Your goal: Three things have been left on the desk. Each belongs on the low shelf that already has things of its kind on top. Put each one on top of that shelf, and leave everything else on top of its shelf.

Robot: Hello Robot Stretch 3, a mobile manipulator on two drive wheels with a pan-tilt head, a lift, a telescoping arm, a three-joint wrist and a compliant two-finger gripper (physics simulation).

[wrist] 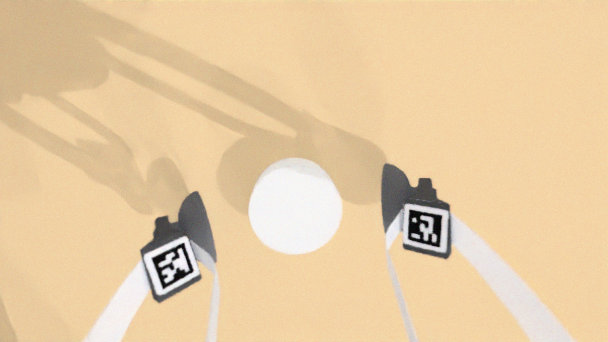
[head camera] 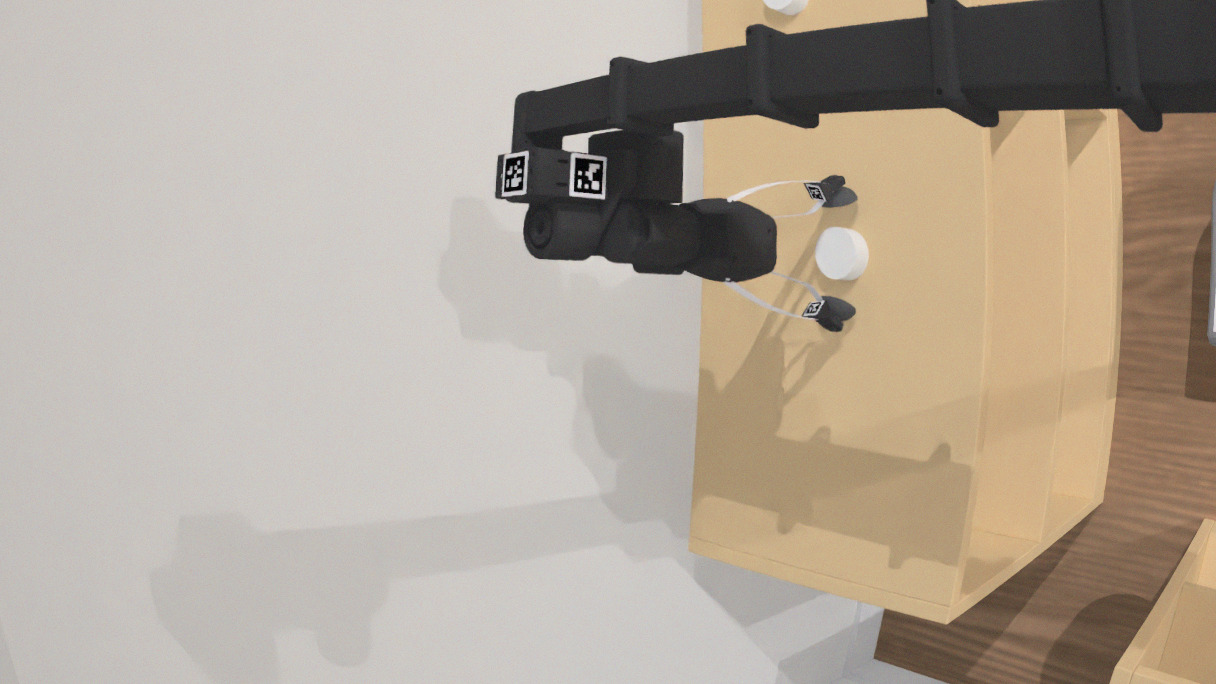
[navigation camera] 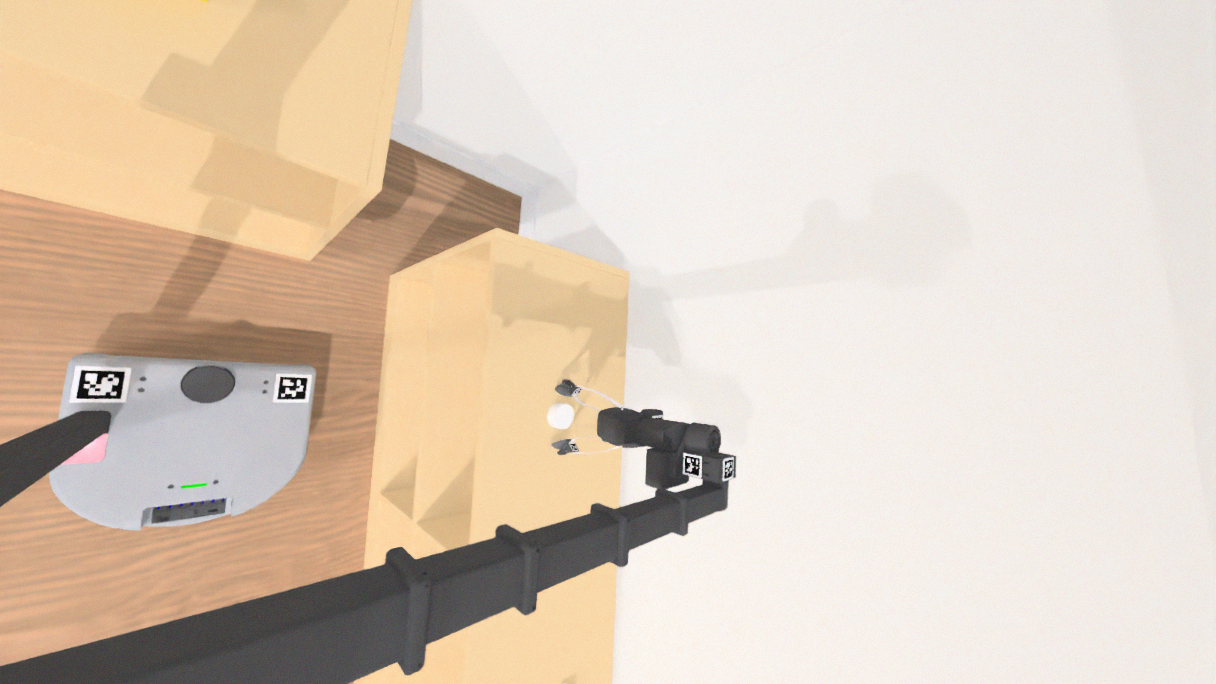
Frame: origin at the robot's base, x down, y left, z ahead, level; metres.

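Seen in the pictures: gripper, fingertip midpoint: [wrist: 296,202] [head camera: 848,253] [navigation camera: 557,415]; robot's base, origin of the base link: [navigation camera: 209,381].
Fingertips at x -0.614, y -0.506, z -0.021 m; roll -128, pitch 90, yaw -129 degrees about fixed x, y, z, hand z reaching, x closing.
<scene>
Pixels of each thing's top centre, then the offset from my fingertips to it. "spot": a spot on its surface instead. Level surfaces: height alone.
- plain white round cylinder, middle of its top: [wrist: 295,211] [head camera: 835,252] [navigation camera: 564,416] dz +0.001, dx -0.021, dy -0.002 m
- low light-wood shelf, its level: dx +0.003 m
- second white round thing, surface spot: [head camera: 784,5] spot: dz -0.268, dx -0.021, dy -0.061 m
A plain white round cylinder [head camera: 841,253] [navigation camera: 560,416] [wrist: 295,207] stands upright on top of a low light-wood shelf [head camera: 918,255] [navigation camera: 518,357] [wrist: 500,100]. My gripper [head camera: 836,252] [navigation camera: 566,416] [wrist: 296,202] is open around it, with a gap between each fingertip and the cylinder's side. A second white round thing [head camera: 784,5] is on the same shelf top, cut off by the upper edge of the head view. The desk does not show in these views.
My arm [head camera: 875,68] [navigation camera: 476,578] reaches across this shelf, near the wall [head camera: 297,255] [navigation camera: 977,425]. A second light-wood shelf [head camera: 1190,625] [navigation camera: 357,51] stands beyond a strip of wooden floor, with a sliver of something yellow [navigation camera: 199,0] on it. My base [navigation camera: 212,442] is on the floor before the first shelf.
</scene>
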